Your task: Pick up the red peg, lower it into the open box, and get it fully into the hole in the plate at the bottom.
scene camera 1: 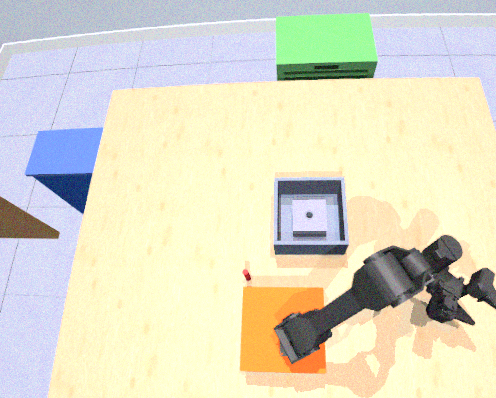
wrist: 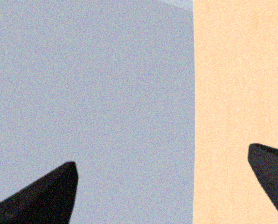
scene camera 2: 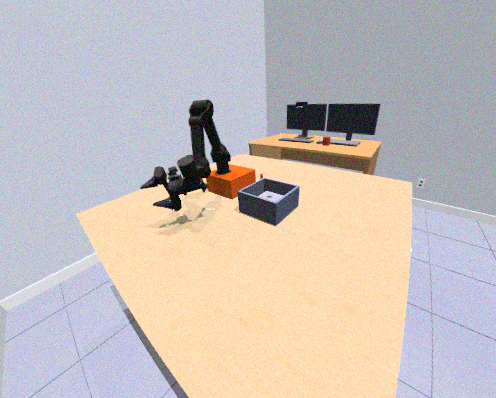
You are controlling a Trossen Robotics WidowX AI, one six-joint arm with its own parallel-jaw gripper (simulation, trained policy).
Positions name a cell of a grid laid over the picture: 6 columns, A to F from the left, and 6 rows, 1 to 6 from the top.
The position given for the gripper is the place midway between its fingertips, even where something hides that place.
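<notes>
The gripper (scene camera 2: B3) in view; wrist view, the gripper (wrist: D5) too. A pale plate (scene camera 1: D4) in view; out of frame in the wrist view. A grey box (scene camera 1: D3) in view; out of frame in the wrist view.
</notes>
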